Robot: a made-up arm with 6 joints. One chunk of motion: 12 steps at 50 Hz.
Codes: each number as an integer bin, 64 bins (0 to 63) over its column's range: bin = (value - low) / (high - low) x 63, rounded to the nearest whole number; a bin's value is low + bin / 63 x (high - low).
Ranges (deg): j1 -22..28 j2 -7..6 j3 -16..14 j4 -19..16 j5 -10..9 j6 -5..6
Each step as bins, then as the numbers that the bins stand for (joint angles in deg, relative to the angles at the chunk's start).
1 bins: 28 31 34 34 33 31
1 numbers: 0.22 -0.60 0.19 -0.11 -0.05 0.41
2 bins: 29 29 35 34 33 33
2 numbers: 1.02 -1.02 0.67 -0.11 -0.05 0.76
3 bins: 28 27 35 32 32 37
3 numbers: 0.22 -1.43 0.67 -1.22 -0.35 1.46
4 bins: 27 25 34 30 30 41
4 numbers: -0.57 -1.84 0.19 -2.33 -0.95 2.16
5 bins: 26 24 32 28 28 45
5 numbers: -1.37 -2.05 -0.76 -3.44 -1.56 2.86
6 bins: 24 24 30 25 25 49
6 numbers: -2.95 -2.05 -1.71 -5.11 -2.46 3.56
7 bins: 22 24 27 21 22 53
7 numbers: -4.54 -2.05 -3.14 -7.33 -3.37 4.25
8 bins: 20 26 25 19 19 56
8 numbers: -6.13 -1.63 -4.10 -8.44 -4.27 4.78
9 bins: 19 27 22 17 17 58
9 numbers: -6.92 -1.43 -5.52 -9.56 -4.87 5.13
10 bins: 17 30 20 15 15 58
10 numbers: -8.51 -0.81 -6.48 -10.67 -5.48 5.13
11 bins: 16 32 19 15 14 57
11 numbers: -9.30 -0.40 -6.95 -10.67 -5.78 4.95
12 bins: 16 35 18 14 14 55
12 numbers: -9.30 0.22 -7.43 -11.22 -5.78 4.60
